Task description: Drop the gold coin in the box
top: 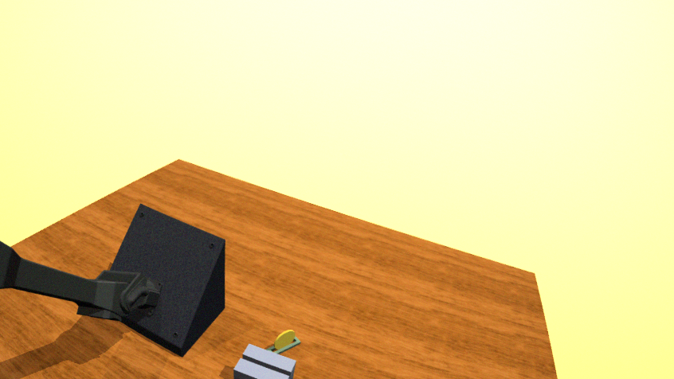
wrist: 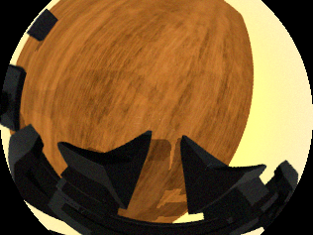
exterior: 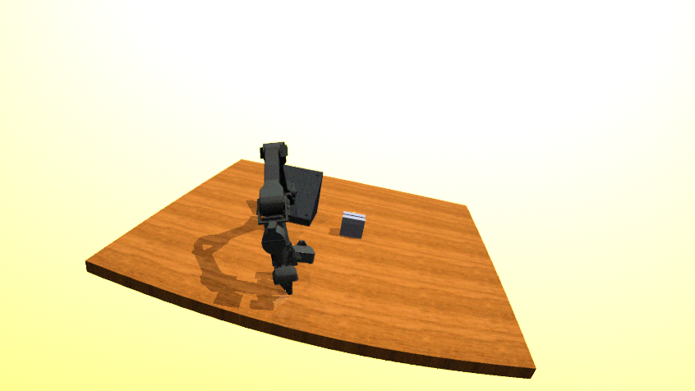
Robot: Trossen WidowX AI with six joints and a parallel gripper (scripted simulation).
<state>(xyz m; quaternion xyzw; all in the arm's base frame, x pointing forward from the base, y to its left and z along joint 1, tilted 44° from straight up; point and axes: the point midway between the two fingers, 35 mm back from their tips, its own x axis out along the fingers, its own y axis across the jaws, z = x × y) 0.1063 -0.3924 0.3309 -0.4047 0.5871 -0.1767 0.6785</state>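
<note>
My gripper tip is now 150 mm short of the gold coin, 570 mm to the right of it and 20 mm below it.
</note>
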